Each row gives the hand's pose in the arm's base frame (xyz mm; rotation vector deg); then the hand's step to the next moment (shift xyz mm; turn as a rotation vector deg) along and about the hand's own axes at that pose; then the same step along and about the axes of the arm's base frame.
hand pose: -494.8 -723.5 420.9 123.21 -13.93 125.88
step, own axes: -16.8 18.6 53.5 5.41 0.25 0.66
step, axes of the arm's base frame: 50.5 -25.3 -17.2 0.47 -0.72 5.39
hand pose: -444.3 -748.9 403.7 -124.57 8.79 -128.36
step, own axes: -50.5 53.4 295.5 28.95 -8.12 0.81
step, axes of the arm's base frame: 293.5 -66.6 -46.5 0.34 5.72 29.53
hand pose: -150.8 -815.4 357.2 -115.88 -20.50 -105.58
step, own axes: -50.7 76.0 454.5 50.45 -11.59 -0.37
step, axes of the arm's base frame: 434.3 135.4 -89.3 0.10 6.89 51.30
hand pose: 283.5 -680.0 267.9 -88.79 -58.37 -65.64
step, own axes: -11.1 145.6 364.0 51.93 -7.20 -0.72
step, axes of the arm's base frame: 210.6 318.5 -89.6 4.54 5.69 51.92
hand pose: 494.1 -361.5 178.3 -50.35 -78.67 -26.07
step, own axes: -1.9 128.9 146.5 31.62 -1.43 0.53
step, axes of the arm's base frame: -0.1 190.4 -42.6 4.32 6.02 30.78
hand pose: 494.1 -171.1 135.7 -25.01 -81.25 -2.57
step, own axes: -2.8 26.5 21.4 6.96 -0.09 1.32
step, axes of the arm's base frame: -13.1 30.6 -7.9 -0.12 1.92 6.82
